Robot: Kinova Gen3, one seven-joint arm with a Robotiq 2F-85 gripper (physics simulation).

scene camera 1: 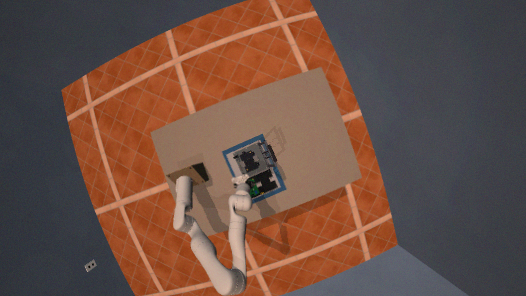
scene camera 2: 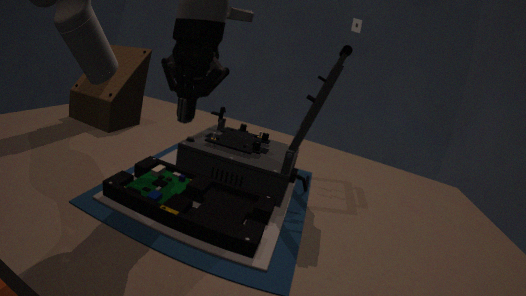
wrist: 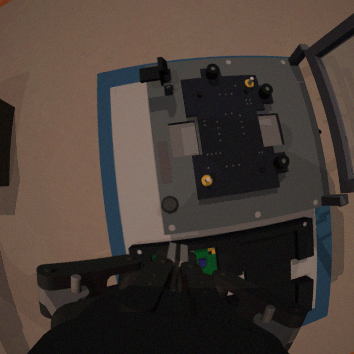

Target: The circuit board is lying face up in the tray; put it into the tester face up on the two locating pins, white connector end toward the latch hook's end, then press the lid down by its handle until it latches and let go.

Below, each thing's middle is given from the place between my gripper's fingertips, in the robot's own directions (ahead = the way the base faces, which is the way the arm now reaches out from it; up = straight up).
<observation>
I see the green circuit board [scene camera 2: 159, 184] 80 mm below my hand, 70 mm to the right of it and 20 mm ahead of it. The rest, counted from my hand: black pin plate [scene camera 2: 240, 140] 110 mm to the left, 50 mm ahead, 30 mm below; then tester lid [scene camera 2: 318, 102] 170 mm ahead, 130 mm to the left, 90 mm above.
</observation>
